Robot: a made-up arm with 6 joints.
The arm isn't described. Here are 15 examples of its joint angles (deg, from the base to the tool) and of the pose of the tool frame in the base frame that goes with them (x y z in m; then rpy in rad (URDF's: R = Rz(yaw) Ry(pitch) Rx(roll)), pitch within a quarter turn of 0, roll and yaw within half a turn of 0).
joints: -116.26 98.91 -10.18 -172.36 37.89 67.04
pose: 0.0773 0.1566 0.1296 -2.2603 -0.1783 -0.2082
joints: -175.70 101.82 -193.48 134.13 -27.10 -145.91
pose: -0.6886 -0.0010 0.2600 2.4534 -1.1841 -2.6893
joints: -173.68 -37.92 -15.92 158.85 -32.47 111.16
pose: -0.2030 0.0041 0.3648 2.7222 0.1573 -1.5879
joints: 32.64 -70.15 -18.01 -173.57 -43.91 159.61
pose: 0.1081 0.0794 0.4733 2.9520 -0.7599 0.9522
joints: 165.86 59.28 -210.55 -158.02 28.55 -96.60
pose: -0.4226 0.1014 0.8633 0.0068 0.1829 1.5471
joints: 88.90 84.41 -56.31 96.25 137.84 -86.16
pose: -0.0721 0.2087 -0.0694 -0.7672 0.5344 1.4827
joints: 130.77 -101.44 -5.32 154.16 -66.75 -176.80
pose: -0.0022 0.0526 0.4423 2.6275 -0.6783 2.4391
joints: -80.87 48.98 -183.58 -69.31 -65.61 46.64
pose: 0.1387 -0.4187 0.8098 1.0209 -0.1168 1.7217
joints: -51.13 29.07 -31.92 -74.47 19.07 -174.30
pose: 0.2109 -0.2226 0.1062 -3.0587 -0.3125 -2.8548
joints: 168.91 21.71 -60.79 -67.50 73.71 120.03
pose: -0.4750 0.1356 0.2762 2.5606 -1.0033 1.9173
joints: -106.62 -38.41 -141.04 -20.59 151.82 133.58
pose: 0.0204 0.1557 0.9378 -2.7764 0.3232 1.7926
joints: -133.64 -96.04 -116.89 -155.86 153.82 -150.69
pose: 0.4011 0.4621 0.5582 2.9813 -0.1750 -2.4615
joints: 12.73 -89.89 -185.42 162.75 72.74 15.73
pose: -0.7082 -0.1466 0.2120 2.8988 -0.2698 -3.1012
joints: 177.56 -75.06 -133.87 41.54 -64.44 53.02
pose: 0.5710 0.0259 0.7024 1.5171 0.3180 2.1537
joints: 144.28 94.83 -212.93 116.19 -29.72 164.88
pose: -0.4679 0.4160 0.4861 1.3385 -0.3526 -2.5858
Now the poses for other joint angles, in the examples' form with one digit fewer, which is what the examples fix.
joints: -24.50 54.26 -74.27 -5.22 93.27 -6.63
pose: 0.395 -0.186 0.060 -2.871 1.269 -0.049
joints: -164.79 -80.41 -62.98 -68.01 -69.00 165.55
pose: 0.171 -0.025 0.782 -0.639 -0.905 2.670
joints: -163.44 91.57 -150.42 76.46 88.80 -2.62
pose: -0.650 -0.254 0.102 -1.813 0.494 -2.864
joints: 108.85 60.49 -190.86 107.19 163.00 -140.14
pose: -0.209 0.425 0.719 2.166 -0.156 -0.118
